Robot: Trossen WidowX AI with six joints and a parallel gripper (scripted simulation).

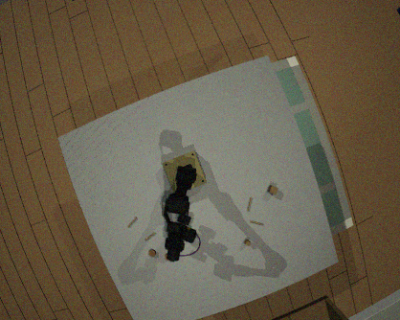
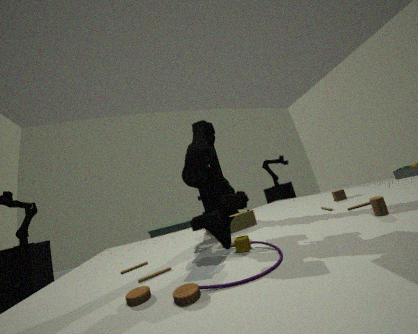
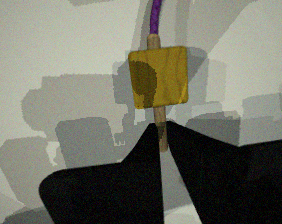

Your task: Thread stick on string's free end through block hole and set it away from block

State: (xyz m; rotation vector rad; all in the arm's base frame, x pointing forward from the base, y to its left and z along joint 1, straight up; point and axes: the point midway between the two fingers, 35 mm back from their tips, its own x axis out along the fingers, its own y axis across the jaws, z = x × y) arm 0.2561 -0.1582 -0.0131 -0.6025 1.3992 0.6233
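Now: the yellow block 3 cm ahead of my gripper tip and 3 cm to the left of it. Also, from my gripper tip: wooden block: 2 cm ahead, 52 cm to the left, 1 cm above; then wooden cylinder: 22 cm ahead, 28 cm to the left, 1 cm above.
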